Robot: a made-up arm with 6 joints. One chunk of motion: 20 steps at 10 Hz.
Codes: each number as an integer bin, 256 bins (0 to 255) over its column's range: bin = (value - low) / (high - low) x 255, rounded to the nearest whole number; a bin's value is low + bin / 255 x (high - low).
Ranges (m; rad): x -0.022..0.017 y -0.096..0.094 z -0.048..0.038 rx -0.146..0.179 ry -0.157..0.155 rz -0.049..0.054
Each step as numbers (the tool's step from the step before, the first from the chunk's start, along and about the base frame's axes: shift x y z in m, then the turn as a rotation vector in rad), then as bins.
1 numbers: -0.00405 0.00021 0.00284 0.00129 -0.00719 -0.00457
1 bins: 117 129 151 116 122 110
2 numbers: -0.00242 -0.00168 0.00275 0.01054 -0.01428 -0.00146
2 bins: 128 127 150 123 117 118
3 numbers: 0.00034 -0.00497 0.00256 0.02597 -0.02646 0.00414
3 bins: 146 122 150 135 107 132
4 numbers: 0.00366 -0.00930 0.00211 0.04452 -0.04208 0.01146
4 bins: 168 116 149 149 94 150
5 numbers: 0.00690 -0.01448 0.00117 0.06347 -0.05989 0.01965
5 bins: 189 109 146 164 79 170
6 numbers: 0.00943 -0.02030 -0.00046 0.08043 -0.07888 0.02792
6 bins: 206 102 141 178 64 190
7 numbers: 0.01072 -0.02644 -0.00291 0.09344 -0.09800 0.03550
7 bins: 214 93 134 188 48 209
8 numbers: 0.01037 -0.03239 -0.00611 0.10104 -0.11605 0.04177
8 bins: 212 85 124 194 33 225
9 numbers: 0.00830 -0.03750 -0.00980 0.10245 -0.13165 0.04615
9 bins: 198 79 113 195 21 236
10 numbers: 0.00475 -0.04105 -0.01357 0.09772 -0.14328 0.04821
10 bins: 175 74 102 191 11 241
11 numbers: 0.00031 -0.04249 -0.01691 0.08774 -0.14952 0.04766
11 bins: 146 72 92 183 6 239
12 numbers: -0.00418 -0.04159 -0.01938 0.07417 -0.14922 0.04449
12 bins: 117 73 85 173 6 231
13 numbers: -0.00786 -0.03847 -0.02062 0.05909 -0.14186 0.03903
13 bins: 92 77 81 161 12 218
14 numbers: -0.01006 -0.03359 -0.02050 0.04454 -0.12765 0.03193
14 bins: 78 84 82 150 24 200
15 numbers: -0.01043 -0.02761 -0.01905 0.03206 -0.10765 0.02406
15 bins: 76 92 86 140 40 181
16 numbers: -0.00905 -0.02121 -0.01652 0.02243 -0.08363 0.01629
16 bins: 85 100 93 132 60 162
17 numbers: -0.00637 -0.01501 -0.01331 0.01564 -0.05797 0.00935
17 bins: 102 109 103 127 81 144
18 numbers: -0.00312 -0.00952 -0.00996 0.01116 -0.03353 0.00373
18 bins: 123 116 113 123 101 131
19 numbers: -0.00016 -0.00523 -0.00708 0.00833 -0.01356 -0.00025
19 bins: 143 122 121 121 117 121
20 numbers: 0.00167 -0.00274 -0.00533 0.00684 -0.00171 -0.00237
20 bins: 155 125 127 120 127 115
